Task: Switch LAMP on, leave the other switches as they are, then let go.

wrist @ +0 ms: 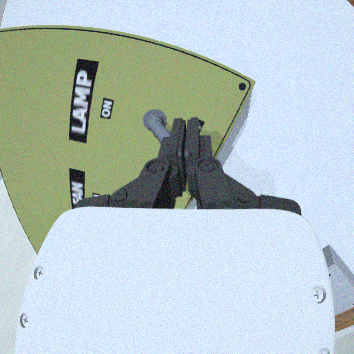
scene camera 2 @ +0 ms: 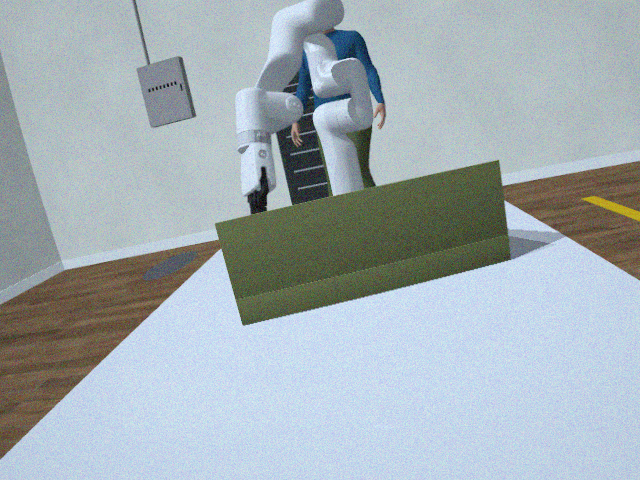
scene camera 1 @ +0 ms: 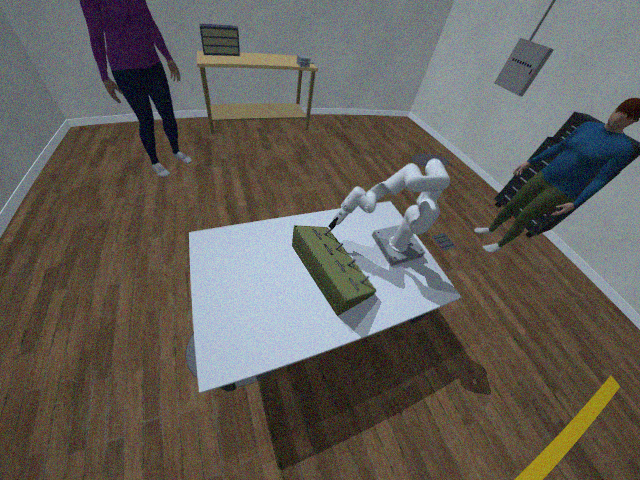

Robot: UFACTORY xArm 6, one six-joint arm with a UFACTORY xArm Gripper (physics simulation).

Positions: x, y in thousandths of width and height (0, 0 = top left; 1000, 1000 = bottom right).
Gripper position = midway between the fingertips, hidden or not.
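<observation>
You can see my gripper (scene camera 2: 405, 470) here, and my gripper (wrist: 530, 383) again in the wrist view. There's also a switch box (scene camera 2: 477, 534), and the wrist view shows me that box (wrist: 239, 270) too.
</observation>
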